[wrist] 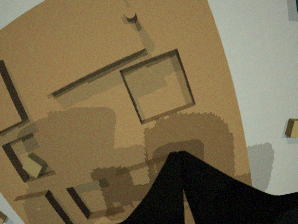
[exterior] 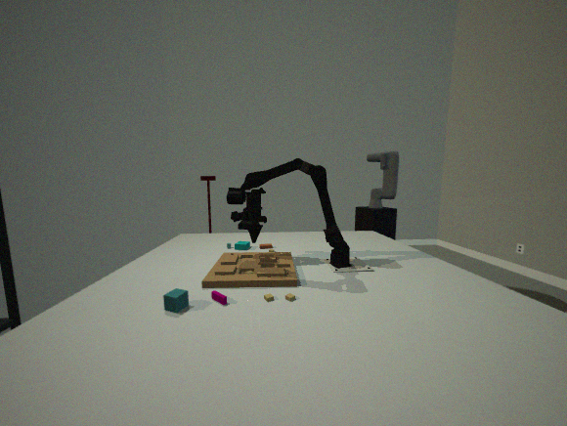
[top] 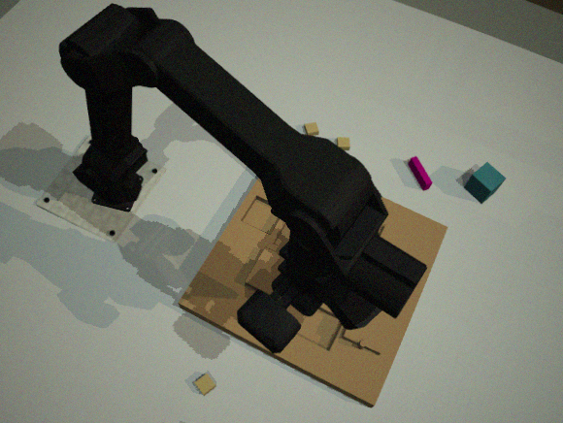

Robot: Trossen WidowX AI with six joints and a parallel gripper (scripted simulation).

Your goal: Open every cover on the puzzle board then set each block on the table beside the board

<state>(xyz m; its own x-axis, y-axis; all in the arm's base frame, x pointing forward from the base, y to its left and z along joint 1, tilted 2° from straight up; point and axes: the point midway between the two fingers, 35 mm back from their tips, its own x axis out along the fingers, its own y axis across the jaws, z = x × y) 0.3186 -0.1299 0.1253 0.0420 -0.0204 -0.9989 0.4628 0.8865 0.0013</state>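
The tan puzzle board is 20 mm ahead of my gripper tip, 100 mm to the left of it and 60 mm below it. From my gripper tip the other things lie so: orange block (90 mm behind, 200 mm to the right, 70 mm below); teal block (20 mm ahead, 220 mm to the right, 70 mm below); small teal piece (90 mm ahead, 240 mm to the right, 70 mm below).
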